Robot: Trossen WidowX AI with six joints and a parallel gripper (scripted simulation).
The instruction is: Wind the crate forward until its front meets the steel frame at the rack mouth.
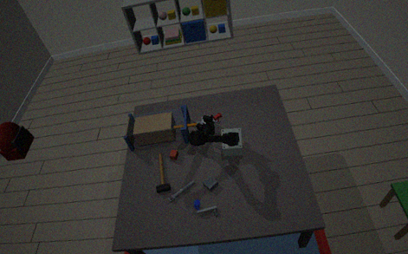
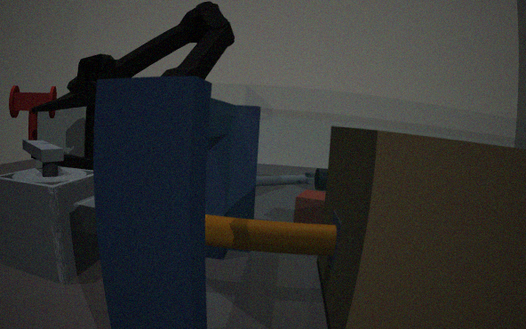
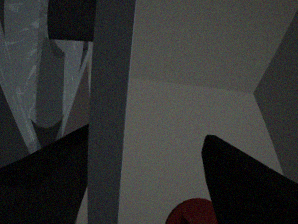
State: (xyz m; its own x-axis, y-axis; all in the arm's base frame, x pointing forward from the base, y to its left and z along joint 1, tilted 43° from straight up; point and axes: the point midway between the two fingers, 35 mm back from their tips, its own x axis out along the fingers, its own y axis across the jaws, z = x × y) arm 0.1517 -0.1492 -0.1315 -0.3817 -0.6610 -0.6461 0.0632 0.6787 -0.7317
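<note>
Now: gripper tip 20 mm to the right of the grey winch handle, 10 mm past it and 10 mm above it. From my gripper tip the other things lie so: red knob: 40 mm to the left, 40 mm behind, 20 mm above; grey winch: 100 mm below, 30 mm to the right, 30 mm ahead; blue steel frame: 210 mm ahead, 20 mm below, 10 mm to the right.
</note>
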